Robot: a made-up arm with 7 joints.
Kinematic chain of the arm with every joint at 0, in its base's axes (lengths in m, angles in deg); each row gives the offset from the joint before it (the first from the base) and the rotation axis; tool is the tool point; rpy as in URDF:
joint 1: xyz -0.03 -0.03 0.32 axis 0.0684 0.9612 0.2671
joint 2: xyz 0 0.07 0.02 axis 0.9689 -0.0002 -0.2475
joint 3: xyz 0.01 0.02 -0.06 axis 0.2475 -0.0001 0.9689
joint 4: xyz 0 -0.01 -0.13 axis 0.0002 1 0
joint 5: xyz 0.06 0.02 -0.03 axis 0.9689 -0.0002 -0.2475
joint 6: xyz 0.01 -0.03 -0.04 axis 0.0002 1 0
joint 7: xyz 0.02 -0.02 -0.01 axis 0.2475 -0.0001 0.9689
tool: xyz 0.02 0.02 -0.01 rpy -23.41 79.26 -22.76
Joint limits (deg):
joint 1: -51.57..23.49
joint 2: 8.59..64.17
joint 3: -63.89..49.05
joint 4: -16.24..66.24
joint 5: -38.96..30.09
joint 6: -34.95..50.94
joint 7: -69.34..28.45
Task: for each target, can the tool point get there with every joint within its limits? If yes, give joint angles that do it. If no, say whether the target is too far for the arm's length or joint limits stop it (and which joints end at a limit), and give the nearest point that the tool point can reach.
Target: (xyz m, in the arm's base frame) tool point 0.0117 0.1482 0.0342
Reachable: yes | joints -1.98 30.19 -10.62 31.98 -19.26 41.37 -27.03
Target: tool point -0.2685 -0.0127 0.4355
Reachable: no: joint limits stop it (at a limit: joint 1, joint 3, joint 4, joint 5, joint 6, joint 7) | nearest point -0.1513 -0.0397 0.1512 | short by 0.309 m
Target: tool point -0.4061 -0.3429 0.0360
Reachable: no: too far | nearest point -0.1808 -0.0567 0.1080 | short by 0.371 m
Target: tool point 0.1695 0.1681 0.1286
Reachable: yes | joints -26.47 39.67 -13.60 26.45 -15.39 -2.73 8.32
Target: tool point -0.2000 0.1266 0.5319
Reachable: no: joint limits stop it (at a limit: joint 1, joint 2, joint 3, joint 4, joint 5, joint 6) | nearest point 0.1097 0.1882 0.4680 | short by 0.322 m
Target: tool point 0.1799 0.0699 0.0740
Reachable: yes | joints -37.44 22.03 -31.39 37.50 15.42 -5.60 -60.72
